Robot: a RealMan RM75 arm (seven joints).
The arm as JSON. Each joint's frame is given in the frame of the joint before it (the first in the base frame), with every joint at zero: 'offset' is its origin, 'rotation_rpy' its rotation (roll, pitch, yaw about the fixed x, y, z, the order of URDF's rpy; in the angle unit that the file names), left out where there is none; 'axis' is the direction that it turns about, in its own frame. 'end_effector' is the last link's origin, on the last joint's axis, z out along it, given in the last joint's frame.
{
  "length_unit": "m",
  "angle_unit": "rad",
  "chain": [
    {
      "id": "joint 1",
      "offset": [
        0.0,
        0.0,
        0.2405
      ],
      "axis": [
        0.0,
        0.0,
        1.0
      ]
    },
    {
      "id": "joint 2",
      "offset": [
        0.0,
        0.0,
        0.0
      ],
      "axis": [
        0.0,
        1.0,
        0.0
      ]
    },
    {
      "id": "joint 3",
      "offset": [
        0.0,
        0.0,
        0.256
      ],
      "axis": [
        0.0,
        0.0,
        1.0
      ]
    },
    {
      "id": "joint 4",
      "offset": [
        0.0,
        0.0,
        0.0
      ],
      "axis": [
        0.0,
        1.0,
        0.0
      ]
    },
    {
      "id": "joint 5",
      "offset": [
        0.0,
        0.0,
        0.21
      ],
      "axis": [
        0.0,
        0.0,
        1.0
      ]
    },
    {
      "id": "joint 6",
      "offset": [
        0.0,
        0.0,
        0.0
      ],
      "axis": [
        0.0,
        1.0,
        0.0
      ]
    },
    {
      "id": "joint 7",
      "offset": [
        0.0,
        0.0,
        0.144
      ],
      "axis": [
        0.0,
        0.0,
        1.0
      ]
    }
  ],
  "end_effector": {
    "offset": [
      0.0,
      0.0,
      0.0
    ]
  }
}
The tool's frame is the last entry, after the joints.
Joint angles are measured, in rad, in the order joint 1, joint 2, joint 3, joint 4, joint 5, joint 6, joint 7. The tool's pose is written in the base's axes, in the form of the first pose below.
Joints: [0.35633, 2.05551, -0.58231, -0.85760, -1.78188, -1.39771, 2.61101]
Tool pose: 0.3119 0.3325 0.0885 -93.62 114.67 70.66
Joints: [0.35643, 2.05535, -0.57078, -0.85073, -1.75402, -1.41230, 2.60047]
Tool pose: 0.3099 0.3319 0.0914 -93.73 113.94 73.32
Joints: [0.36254, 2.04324, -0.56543, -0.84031, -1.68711, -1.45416, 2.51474]
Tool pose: 0.3012 0.3330 0.1004 -98.90 107.39 77.07
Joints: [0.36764, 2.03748, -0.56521, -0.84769, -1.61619, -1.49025, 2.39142]
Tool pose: 0.2901 0.3344 0.1106 -105.12 96.73 79.93
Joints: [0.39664, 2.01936, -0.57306, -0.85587, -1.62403, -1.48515, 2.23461]
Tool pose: 0.2817 0.3443 0.1171 -112.39 84.07 74.94
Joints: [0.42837, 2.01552, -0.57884, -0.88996, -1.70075, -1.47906, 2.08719]
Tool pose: 0.2738 0.3531 0.1157 -120.14 72.17 65.44
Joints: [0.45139, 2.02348, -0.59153, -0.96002, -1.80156, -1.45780, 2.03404]
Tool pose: 0.2667 0.3610 0.1145 -124.69 65.23 55.71
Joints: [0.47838, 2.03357, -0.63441, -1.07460, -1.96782, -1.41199, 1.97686]
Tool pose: 0.2587 0.3723 0.1143 -129.47 55.14 39.40
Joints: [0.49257, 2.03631, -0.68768, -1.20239, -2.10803, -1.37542, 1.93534]
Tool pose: 0.2484 0.3809 0.1233 -131.42 44.00 24.92
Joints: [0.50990, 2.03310, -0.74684, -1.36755, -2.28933, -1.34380, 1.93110]
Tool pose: 0.2331 0.3894 0.1436 -129.68 32.38 8.87
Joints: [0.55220, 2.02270, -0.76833, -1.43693, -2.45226, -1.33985, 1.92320]
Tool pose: 0.2244 0.3983 0.1584 -127.50 25.85 -2.90
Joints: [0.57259, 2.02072, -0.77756, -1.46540, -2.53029, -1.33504, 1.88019]
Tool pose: 0.2203 0.4023 0.1654 -126.36 20.67 -9.28
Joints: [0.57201, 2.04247, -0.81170, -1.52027, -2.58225, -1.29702, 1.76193]
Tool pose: 0.2098 0.4047 0.1664 -124.92 9.42 -15.95
